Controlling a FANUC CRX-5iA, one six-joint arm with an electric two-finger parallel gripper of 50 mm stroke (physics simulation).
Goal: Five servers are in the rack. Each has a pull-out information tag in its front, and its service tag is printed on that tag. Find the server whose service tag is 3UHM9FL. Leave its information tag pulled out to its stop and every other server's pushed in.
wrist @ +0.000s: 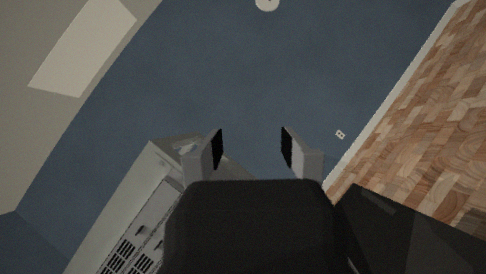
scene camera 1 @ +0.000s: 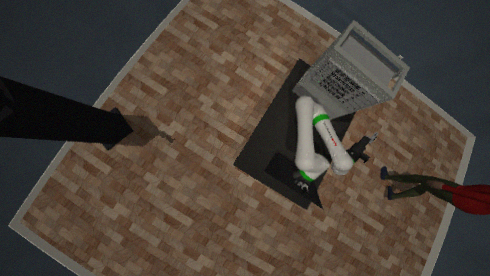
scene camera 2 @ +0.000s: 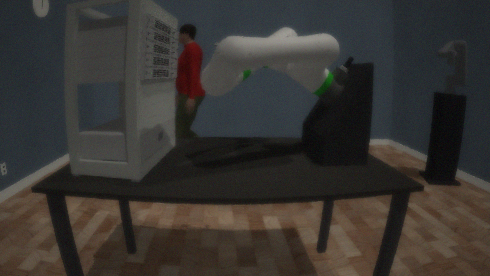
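Seen in the pictures: gripper, between the fingertips: point(wrist: 251, 140) point(scene camera 1: 375, 134) point(scene camera 2: 214, 48); arm's base, origin of its link: point(scene camera 1: 300, 179) point(scene camera 2: 335, 93).
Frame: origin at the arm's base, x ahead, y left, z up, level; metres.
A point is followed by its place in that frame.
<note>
The light grey rack point(scene camera 1: 370, 80) @(x 0.679, y 0.298, z 0.328 m) point(scene camera 2: 134, 100) @(x 0.615, y 0.605, z -0.012 m) point(wrist: 125, 200) @(x 0.691, y 0.236, z 0.308 m) stands upright at one end of the table. The servers point(scene camera 1: 340, 82) @(x 0.638, y 0.395, z 0.192 m) point(scene camera 2: 161, 48) @(x 0.638, y 0.399, z 0.165 m) point(wrist: 155, 206) @(x 0.686, y 0.191, z 0.252 m) are stacked in its upper front, with dark vent grilles. In the wrist view parts of them show at the lower left, with small dark handles. No service tag is readable, and I cannot tell whether any information tag is pulled out. My gripper point(scene camera 1: 374, 136) @(x 0.589, y -0.054, z 0.197 m) point(wrist: 251, 140) @(x 0.589, y -0.054, z 0.197 m) is open and empty, beyond the table's edge and apart from the rack. In scene camera 2 I cannot make it out beside the arm.
The white arm point(scene camera 1: 305, 132) @(x 0.174, y 0.300, z 0.202 m) point(scene camera 2: 280, 50) @(x 0.206, y 0.369, z 0.148 m) reaches from the black pedestal point(scene camera 2: 345, 120) @(x -0.036, y 0.202, z -0.094 m) over the dark table point(scene camera 2: 230, 182) @(x 0.335, y 0.492, z -0.276 m). A person in red point(scene camera 1: 472, 199) point(scene camera 2: 191, 70) stands beyond the table, on the gripper's side. A black column point(scene camera 1: 55, 112) point(scene camera 2: 446, 135) stands apart on the floor.
</note>
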